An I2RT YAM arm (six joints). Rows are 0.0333 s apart.
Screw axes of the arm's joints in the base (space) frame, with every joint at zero. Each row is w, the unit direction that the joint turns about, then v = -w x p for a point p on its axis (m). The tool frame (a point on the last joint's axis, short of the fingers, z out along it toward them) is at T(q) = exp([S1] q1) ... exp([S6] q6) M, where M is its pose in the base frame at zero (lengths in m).
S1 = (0, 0, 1, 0.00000, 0.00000, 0.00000)
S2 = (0, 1, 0, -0.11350, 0.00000, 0.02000)
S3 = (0, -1, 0, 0.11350, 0.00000, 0.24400)
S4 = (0, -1, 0, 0.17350, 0.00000, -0.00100)
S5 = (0, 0, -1, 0.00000, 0.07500, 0.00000)
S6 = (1, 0, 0, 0.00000, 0.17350, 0.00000)
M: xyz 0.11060 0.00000 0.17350 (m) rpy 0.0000 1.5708 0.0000 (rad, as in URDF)
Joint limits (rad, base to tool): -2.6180..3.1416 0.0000..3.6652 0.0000..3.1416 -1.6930..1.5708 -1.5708..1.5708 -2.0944..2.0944
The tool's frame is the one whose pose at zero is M.
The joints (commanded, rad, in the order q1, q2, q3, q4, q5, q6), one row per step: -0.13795, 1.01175, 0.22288, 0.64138, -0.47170, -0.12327; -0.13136, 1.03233, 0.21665, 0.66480, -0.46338, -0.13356; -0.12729, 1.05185, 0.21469, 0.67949, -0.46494, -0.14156; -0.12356, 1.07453, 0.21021, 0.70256, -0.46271, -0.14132; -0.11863, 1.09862, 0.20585, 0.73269, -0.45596, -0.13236; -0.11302, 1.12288, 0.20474, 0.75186, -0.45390, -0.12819; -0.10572, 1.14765, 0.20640, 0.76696, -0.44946, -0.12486; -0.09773, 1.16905, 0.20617, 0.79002, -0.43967, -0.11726
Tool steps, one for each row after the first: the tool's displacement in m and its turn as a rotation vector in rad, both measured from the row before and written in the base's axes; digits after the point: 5 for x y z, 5 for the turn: 0.00114, 0.00091, -0.00326, -0.01039, 0.00015, -0.00027; 0.00135, 0.00070, -0.00262, -0.00636, 0.00406, 0.00671; 0.00129, 0.00053, -0.00314, 0.00038, 0.00418, 0.00149; 0.00149, 0.00062, -0.00264, 0.00707, 0.00145, -0.00302; 0.00174, 0.00089, -0.00284, 0.00427, 0.00759, 0.00297; 0.00217, 0.00114, -0.00259, 0.00322, 0.00917, 0.00242; 0.00179, 0.00118, -0.00174, 0.00523, 0.00131, -0.00284
